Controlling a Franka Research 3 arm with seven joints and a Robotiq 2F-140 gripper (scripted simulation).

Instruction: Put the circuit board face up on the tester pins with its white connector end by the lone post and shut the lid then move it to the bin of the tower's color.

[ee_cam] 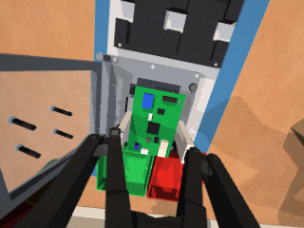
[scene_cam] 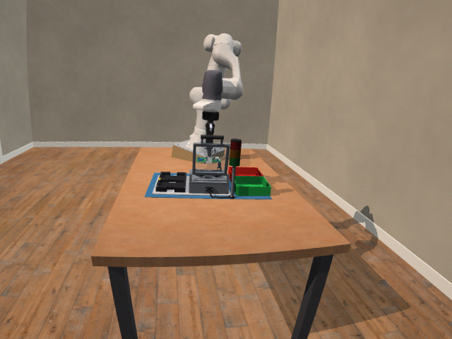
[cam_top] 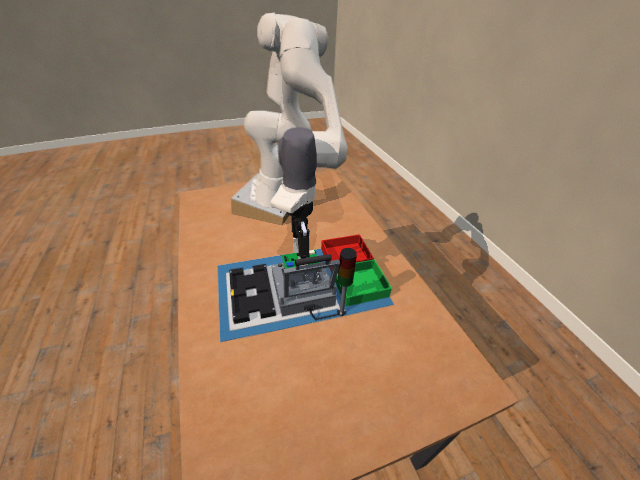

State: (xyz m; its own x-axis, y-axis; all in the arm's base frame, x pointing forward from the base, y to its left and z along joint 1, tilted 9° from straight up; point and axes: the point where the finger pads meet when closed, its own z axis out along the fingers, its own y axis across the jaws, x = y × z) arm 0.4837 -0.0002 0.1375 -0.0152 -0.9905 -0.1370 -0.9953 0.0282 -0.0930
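The green circuit board lies 2 cm below my hand. Also, from my hand: tester lid 13 cm ahead, 3 cm above; then green bin 5 cm ahead, 20 cm to the left, 14 cm below; then dark plate 1 cm ahead, 1 cm to the left, 8 cm below.
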